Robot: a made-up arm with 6 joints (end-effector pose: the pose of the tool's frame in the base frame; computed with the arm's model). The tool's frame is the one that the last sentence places.
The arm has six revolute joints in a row. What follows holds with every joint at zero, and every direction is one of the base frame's. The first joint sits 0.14 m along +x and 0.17 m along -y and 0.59 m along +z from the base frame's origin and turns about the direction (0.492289, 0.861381, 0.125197). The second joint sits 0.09 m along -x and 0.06 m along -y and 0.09 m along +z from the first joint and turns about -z. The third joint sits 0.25 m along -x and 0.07 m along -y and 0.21 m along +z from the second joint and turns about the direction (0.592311, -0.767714, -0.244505). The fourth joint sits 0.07 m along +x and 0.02 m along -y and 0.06 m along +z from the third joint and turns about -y. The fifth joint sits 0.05 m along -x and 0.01 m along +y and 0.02 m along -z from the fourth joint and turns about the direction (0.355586, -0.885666, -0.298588). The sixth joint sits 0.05 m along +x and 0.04 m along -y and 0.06 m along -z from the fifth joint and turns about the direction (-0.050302, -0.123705, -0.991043). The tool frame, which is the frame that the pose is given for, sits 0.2 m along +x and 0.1 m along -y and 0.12 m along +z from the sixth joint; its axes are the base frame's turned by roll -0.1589, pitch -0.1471 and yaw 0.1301 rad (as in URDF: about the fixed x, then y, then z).
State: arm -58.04 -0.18 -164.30 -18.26 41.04 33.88
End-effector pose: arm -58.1 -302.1 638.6 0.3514 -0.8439 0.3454 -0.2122
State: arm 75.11 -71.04 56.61 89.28 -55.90 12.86
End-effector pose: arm 546.3 -667.5 351.6 0.7817 0.5876 -0.0015 -0.2089
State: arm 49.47 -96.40 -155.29 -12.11 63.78 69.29
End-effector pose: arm 322.7 -322.5 798.8 0.6423 -0.2393 -0.4596 0.5648
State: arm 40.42 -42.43 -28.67 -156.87 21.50 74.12
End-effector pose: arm 415.0 -526.6 730.2 0.1577 -0.8591 0.3851 0.2978
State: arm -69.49 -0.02 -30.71 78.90 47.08 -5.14
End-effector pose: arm -517.2 -169.5 652.0 0.1354 -0.2526 -0.9069 0.3089
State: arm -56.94 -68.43 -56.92 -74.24 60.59 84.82
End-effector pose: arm -307.8 -99.2 962.4 0.3749 -0.6443 -0.5695 -0.3465
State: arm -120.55 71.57 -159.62 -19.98 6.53 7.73
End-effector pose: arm 127.3 -339.1 225.1 0.8199 -0.1471 0.3658 -0.4151
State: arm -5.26 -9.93 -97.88 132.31 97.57 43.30
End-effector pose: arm 106.9 -455.8 804.8 0.4590 0.7720 -0.4361 0.0557
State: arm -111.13 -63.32 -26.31 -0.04 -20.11 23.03
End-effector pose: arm -183.8 -5.1 624.1 0.3443 -0.8837 -0.3090 -0.0709
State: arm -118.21 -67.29 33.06 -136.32 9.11 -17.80
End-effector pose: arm -178.0 -324.3 557.2 0.7255 -0.5834 0.3229 -0.1705
